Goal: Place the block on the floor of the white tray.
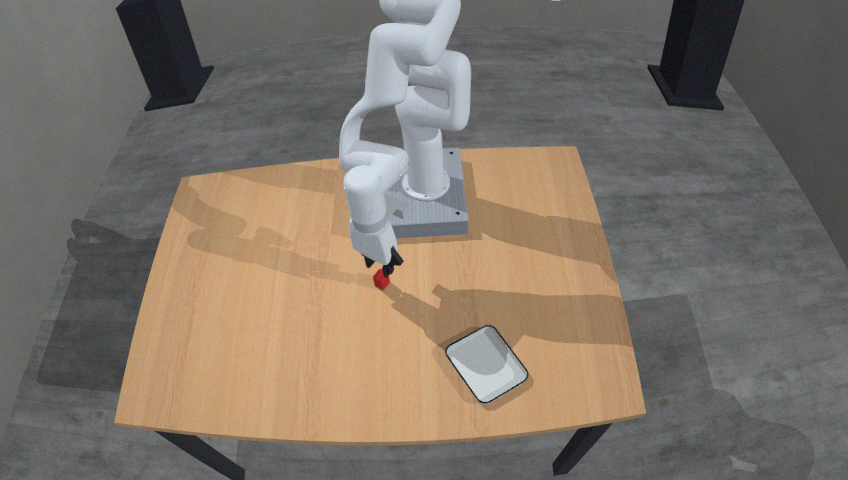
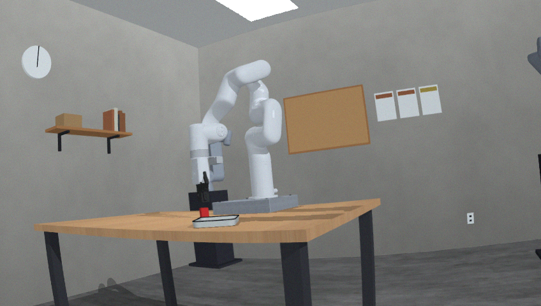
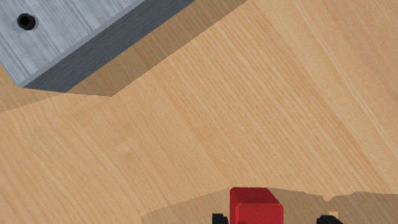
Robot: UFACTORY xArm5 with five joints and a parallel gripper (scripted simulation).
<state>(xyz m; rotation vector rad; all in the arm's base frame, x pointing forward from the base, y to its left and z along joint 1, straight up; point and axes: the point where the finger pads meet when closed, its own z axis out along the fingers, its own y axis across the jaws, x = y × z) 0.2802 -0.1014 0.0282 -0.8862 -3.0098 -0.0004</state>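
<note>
My gripper is now 60 mm above the red block. Also, from my hand: white tray: 240 mm to the left, 230 mm ahead, 70 mm below.
</note>
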